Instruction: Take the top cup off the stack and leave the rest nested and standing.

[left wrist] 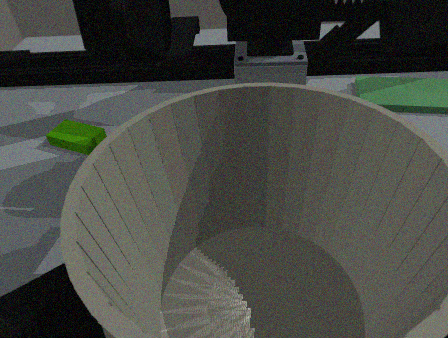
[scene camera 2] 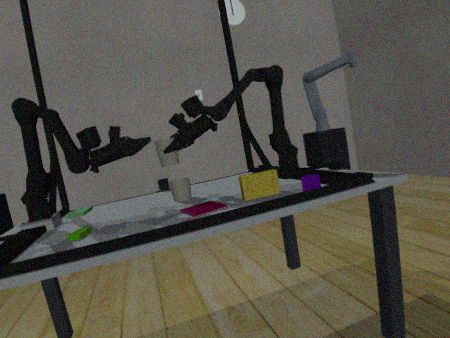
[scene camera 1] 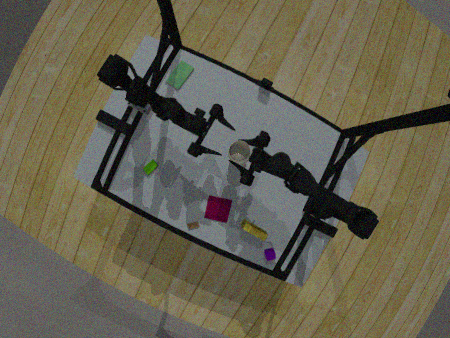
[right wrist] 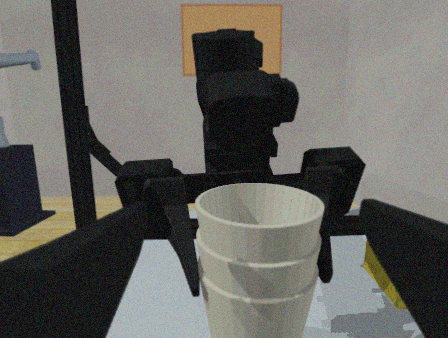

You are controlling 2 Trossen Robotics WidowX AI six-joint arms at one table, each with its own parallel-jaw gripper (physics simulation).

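Pixels of known places: left gripper, fingertip midpoint: (left wrist: 253,242) (scene camera 2: 162,153) (scene camera 1: 233,150) (right wrist: 263,286); right gripper, fingertip midpoint: (left wrist: 289,24) (scene camera 2: 150,139) (scene camera 1: 228,142) (right wrist: 253,210); left arm's base, origin of the base link: (scene camera 2: 289,170) (scene camera 1: 317,205); right arm's base, origin of the base link: (left wrist: 269,45) (scene camera 2: 40,218).
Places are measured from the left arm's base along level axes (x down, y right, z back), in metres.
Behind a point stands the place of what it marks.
Pale beige cups (scene camera 1: 239,150) (scene camera 2: 169,159) (right wrist: 260,280) are nested together in the air, with three stacked rims showing in the right wrist view. The left wrist view looks into the empty top cup (left wrist: 280,160) @[x -0.175, y 0.060, z -0.468 m]. My left gripper (scene camera 1: 235,151) @[x -0.152, y 0.051, z -0.456 m] (scene camera 2: 166,150) @[x -0.152, y 0.051, z -0.456 m] is shut on this nested group, a finger on each side. Below it, with a gap, another pale cup (scene camera 2: 180,190) @[x -0.017, y 0.016, z -0.425 m] stands upright on the table; whether more cups are nested in it I cannot tell. My right gripper (scene camera 1: 227,142) @[x -0.209, y 0.063, z -0.485 m] (scene camera 2: 149,139) @[x -0.209, y 0.063, z -0.485 m] is open and empty, close beside the held cups and facing them.
A crimson square (scene camera 1: 218,209) @[x 0.014, y -0.189, z -0.403 m] (scene camera 2: 204,208) @[x 0.013, y -0.211, z -0.407 m], a yellow block (scene camera 1: 255,230) @[x -0.049, y -0.200, z -0.234 m] (scene camera 2: 259,185) @[x -0.014, y -0.220, z -0.237 m], a purple cube (scene camera 1: 270,254) @[x -0.018, y -0.282, z -0.114 m] (scene camera 2: 311,182) @[x -0.004, y -0.306, z -0.120 m] and a small tan block (scene camera 1: 193,225) @[x 0.013, y -0.298, z -0.472 m] lie on the table. A lime block (scene camera 1: 150,167) @[x 0.006, y -0.144, z -0.738 m] (left wrist: 76,136) @[x 0.006, y -0.139, z -0.730 m] and a green slab (scene camera 1: 180,75) @[x 0.012, y 0.272, z -0.791 m] (left wrist: 402,94) @[x 0.012, y 0.267, z -0.788 m] lie farther left in scene camera 1.
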